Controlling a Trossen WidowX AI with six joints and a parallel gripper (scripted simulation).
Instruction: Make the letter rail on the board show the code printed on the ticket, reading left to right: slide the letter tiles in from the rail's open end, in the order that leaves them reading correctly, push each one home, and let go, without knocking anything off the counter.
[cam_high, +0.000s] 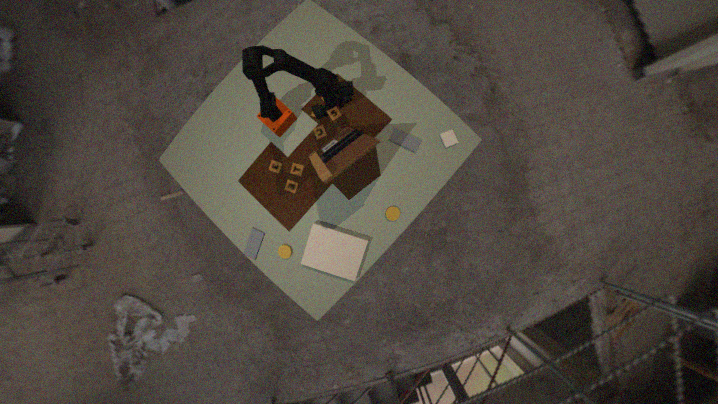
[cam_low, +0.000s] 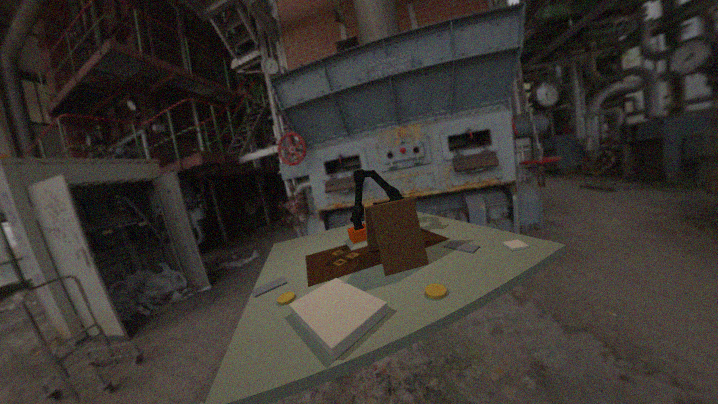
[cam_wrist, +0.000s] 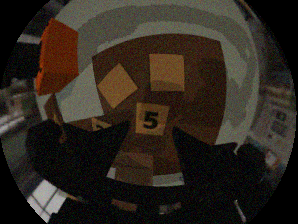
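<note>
My gripper tip is now 80 mm past the tan tile, 30 mm to the right of it and 20 mm above it. The rest, counted from my gripper tip: white slab: 540 mm ahead, 430 mm to the right, 10 mm below; then brown mat: 40 mm ahead, 210 mm to the right, 20 mm below; then white ticket: 140 mm ahead, 130 mm to the right, 50 mm above.
</note>
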